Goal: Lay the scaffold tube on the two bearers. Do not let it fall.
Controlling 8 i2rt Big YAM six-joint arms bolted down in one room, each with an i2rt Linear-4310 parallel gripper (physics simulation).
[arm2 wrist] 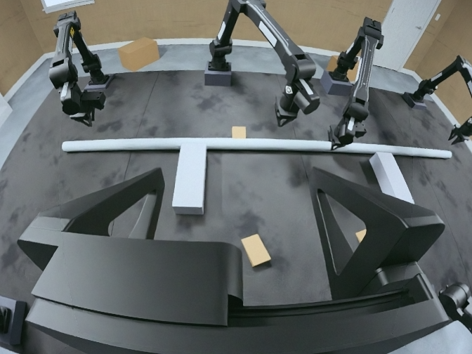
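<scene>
The long white scaffold tube (260, 144) runs across the arm2 wrist view, level to the eye. It meets the far ends of the left white bearer (190, 180) and the right white bearer (392, 177); whether it rests on them or lies against their ends I cannot tell. My arm2 gripper (237, 171) is wide open and empty, on the near side of the tube. Across the tube, one far gripper (88, 121) hangs at the left and another (283, 120) hangs behind the tube. A third (336, 144) is at the tube, a fourth (457, 137) near its right end; their finger states are too small to tell.
Small tan blocks (256, 250) (239, 132) (361, 235) lie on the dark mat (150, 107). Larger tan boxes (139, 54) (334, 64) stand at the back. Part of a neighbouring arm (455, 297) shows at the lower right, and a base (19, 320) at the lower left.
</scene>
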